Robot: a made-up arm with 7 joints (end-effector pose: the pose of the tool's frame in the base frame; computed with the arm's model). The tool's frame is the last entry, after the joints.
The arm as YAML. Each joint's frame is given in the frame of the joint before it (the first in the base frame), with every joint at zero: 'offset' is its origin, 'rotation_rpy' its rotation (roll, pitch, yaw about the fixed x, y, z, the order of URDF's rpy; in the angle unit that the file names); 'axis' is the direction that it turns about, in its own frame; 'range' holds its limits. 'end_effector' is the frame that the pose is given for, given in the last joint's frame.
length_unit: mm
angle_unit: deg
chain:
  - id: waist
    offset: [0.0, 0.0, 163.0]
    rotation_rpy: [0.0, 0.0, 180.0]
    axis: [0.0, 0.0, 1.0]
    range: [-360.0, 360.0]
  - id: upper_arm
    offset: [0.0, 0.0, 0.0]
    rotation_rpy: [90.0, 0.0, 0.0]
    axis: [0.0, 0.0, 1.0]
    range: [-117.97, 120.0]
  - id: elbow
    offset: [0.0, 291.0, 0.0]
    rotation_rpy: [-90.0, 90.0, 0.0]
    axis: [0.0, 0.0, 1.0]
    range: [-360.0, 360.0]
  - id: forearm
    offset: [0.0, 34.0, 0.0]
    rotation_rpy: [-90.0, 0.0, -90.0]
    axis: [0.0, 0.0, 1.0]
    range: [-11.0, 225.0]
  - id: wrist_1
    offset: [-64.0, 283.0, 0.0]
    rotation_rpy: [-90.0, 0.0, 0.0]
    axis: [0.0, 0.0, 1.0]
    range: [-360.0, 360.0]
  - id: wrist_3
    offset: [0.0, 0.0, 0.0]
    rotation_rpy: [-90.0, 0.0, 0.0]
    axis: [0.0, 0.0, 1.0]
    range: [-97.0, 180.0]
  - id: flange
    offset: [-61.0, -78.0, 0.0]
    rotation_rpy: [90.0, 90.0, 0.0]
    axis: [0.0, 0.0, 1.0]
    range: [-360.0, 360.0]
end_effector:
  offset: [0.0, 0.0, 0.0]
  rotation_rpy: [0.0, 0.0, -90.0]
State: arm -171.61 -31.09 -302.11 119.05 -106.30 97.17 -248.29
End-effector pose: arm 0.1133 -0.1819 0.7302 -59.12 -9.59 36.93
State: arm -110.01 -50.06 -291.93 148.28 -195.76 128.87 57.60
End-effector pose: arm 0.2128 0.4289 0.5515 -123.41 20.09 40.20
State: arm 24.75 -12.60 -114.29 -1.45 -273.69 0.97 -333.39
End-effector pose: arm -0.0424 -0.0856 0.0720 168.90 8.82 156.78
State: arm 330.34 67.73 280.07 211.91 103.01 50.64 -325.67
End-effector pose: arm 0.5693 -0.0649 0.3988 -125.36 -40.64 -52.33
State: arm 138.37 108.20 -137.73 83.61 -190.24 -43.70 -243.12
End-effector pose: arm -0.0823 0.3490 0.3327 32.96 24.00 48.39
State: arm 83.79 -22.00 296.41 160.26 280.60 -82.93 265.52
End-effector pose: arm -0.0161 -0.1151 0.6945 -61.95 1.32 33.09
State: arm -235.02 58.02 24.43 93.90 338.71 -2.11 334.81
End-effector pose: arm -0.4636 0.3491 0.1073 164.93 -42.72 -176.44
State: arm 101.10 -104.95 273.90 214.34 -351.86 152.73 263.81
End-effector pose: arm 0.0135 -0.4961 0.0397 7.29 -75.79 -150.11
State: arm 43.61 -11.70 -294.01 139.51 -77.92 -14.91 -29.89
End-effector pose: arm -0.2271 0.0734 0.7562 27.16 31.87 -169.20
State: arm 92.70 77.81 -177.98 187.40 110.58 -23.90 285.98
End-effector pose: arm -0.1117 0.6033 0.2549 67.44 52.92 -172.76
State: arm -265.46 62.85 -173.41 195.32 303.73 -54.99 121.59
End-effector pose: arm 0.0208 0.5469 0.2591 115.01 21.38 152.71
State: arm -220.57 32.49 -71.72 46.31 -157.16 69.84 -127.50
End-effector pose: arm 0.1251 0.3724 0.2097 -55.26 -49.51 -59.69
